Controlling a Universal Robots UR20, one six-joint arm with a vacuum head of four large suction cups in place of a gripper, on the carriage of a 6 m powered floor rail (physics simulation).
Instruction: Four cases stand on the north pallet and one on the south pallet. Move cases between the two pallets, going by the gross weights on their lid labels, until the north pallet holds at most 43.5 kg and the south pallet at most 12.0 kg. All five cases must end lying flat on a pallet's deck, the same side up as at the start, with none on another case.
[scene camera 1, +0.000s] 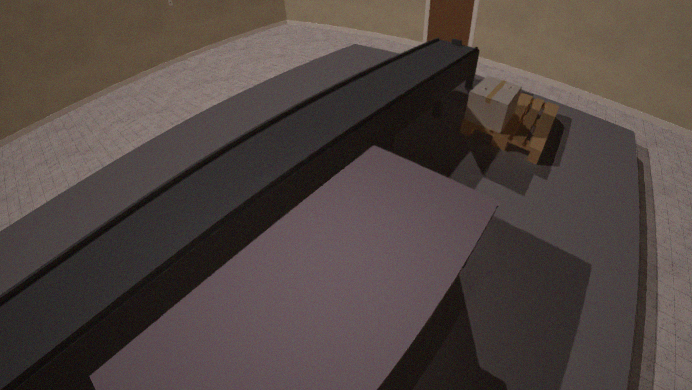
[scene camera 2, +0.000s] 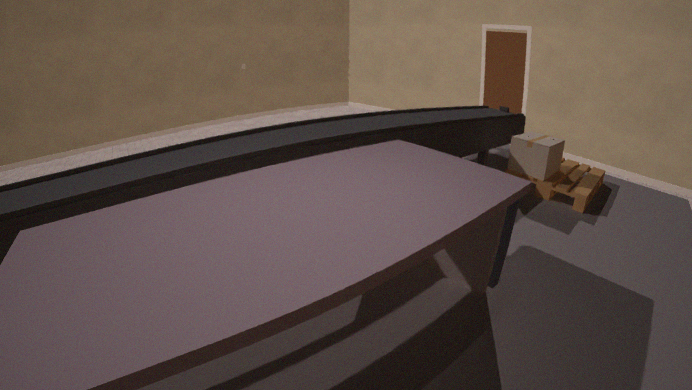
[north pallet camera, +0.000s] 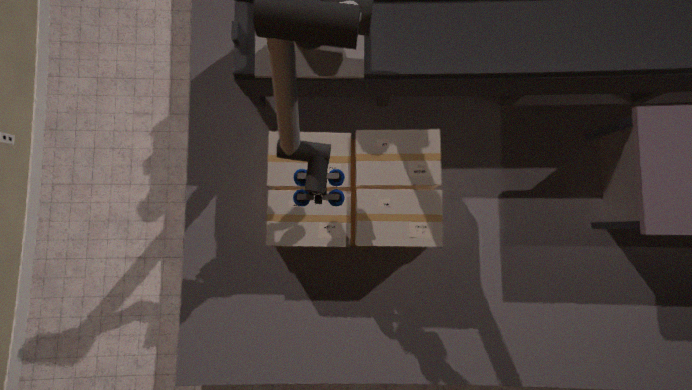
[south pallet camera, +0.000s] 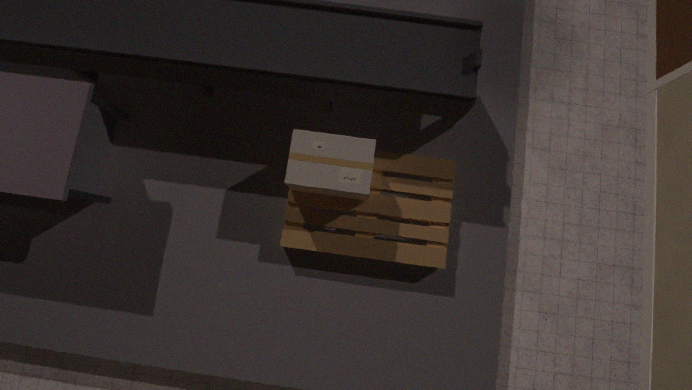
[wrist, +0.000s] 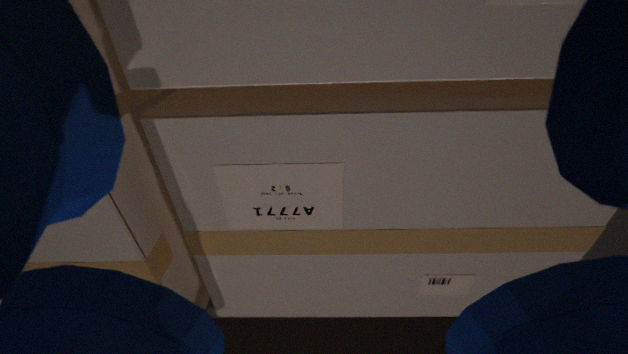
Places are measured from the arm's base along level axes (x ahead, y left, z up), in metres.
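Where they show: hand, tool point: (wrist: 331, 242).
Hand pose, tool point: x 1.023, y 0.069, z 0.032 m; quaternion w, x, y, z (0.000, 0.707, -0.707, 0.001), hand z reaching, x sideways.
Each offset is from my tool point to the top centre of the thing. Level surfaces: height alone.
The gripper (north pallet camera: 319, 188) (wrist: 325, 210), with blue cups, is open and hangs over the left cases of the north pallet, above their lids. Below it, the upper-left case @(dz -0.206, dx -0.221, dy -0.084 m) (north pallet camera: 341, 146) (wrist: 400, 170) bears label A7771, seemingly 6.2 kg, upside down in the wrist view. The lower-left case @(dz -0.218, dx +0.180, dy -0.084 m) (north pallet camera: 309, 237) (wrist: 350, 45) lies beside it. An upper-right case @(dz -0.161, dx -0.226, dy +0.513 m) (north pallet camera: 380, 172) and a lower-right case @(dz -0.162, dx +0.176, dy +0.514 m) (north pallet camera: 385, 232) lie flat; their labels are too small to read. The south case (scene camera 1: 492, 110) (scene camera 2: 530, 155) (south pallet camera: 320, 173) lies flat at a corner of the south pallet (south pallet camera: 415, 230). The north pallet is mostly hidden.
The dark rail (scene camera 1: 280, 150) (scene camera 2: 300, 140) (north pallet camera: 500, 40) (south pallet camera: 250, 45) runs beside both pallets. The carriage (north pallet camera: 350, 65) is at its north end. A mauve table @(dz -0.072 m) (scene camera 1: 300, 260) (scene camera 2: 250, 235) (north pallet camera: 670, 170) (south pallet camera: 30, 140) stands between the pallets. The arm reaches across the upper-left case.
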